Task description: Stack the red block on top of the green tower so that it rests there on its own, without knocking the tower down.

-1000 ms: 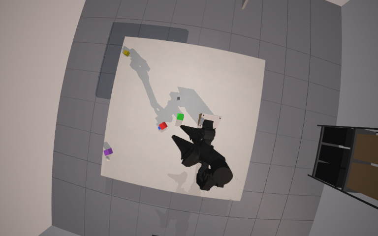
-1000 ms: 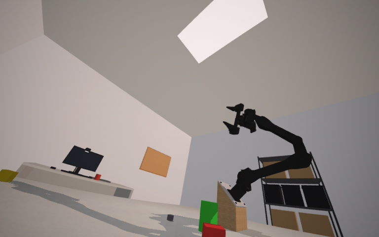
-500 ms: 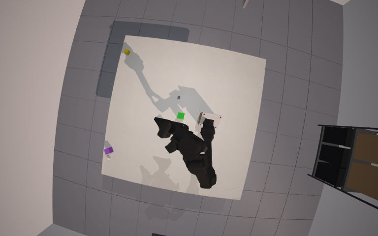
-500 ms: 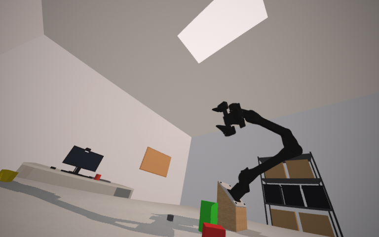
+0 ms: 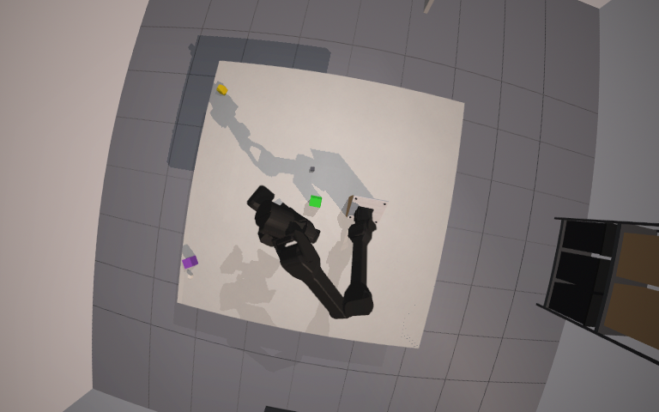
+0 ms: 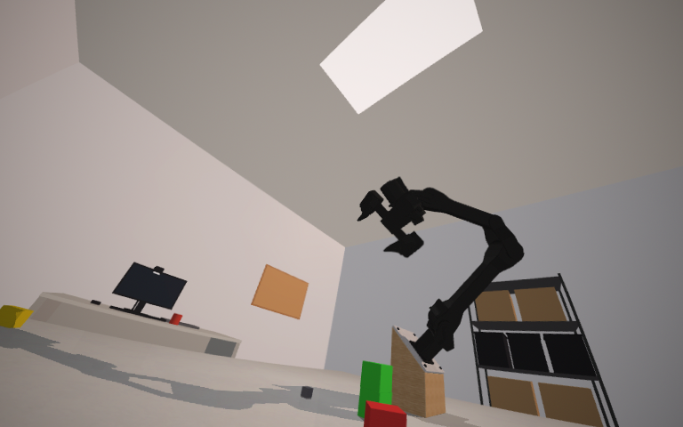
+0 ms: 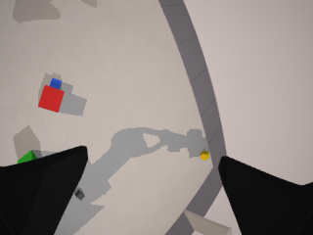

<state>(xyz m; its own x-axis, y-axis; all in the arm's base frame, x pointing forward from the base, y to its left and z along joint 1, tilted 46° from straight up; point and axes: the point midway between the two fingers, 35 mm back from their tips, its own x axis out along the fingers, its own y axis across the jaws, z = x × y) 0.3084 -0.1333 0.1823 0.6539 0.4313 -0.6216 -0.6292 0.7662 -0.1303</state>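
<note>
Right now my gripper tip is 31 cm above the red block and 6 cm to the right of it. Round my gripper tip: purple block: 44 cm ahead, 38 cm to the left, 31 cm below; then yellow block: 50 cm to the right, 47 cm ahead, 32 cm below; then small blue block: 32 cm below, 8 cm to the left, 3 cm ahead.
</note>
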